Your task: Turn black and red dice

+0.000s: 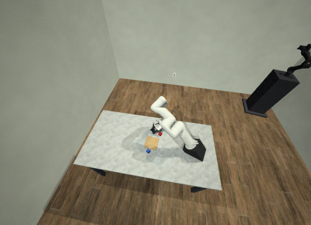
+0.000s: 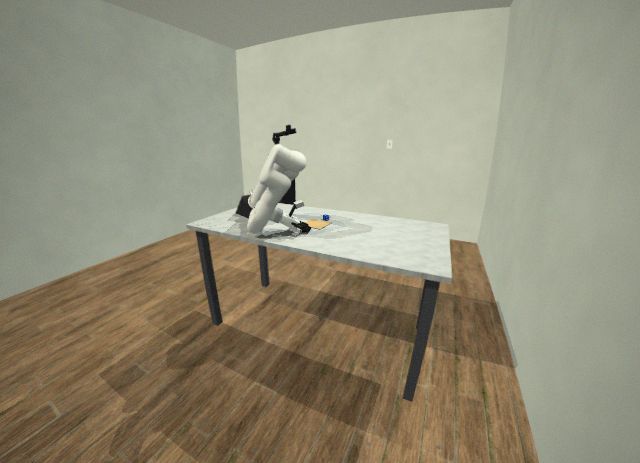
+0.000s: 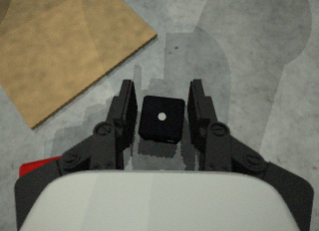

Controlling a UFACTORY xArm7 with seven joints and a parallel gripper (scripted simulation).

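My hand is 1 cm above the black die. Also, from my hand: blue die 2 cm behind, 24 cm to the left, 1 cm below; then red die 9 cm behind, 1 cm to the left, 1 cm below; then tan mat 3 cm behind, 13 cm to the left, 2 cm below.
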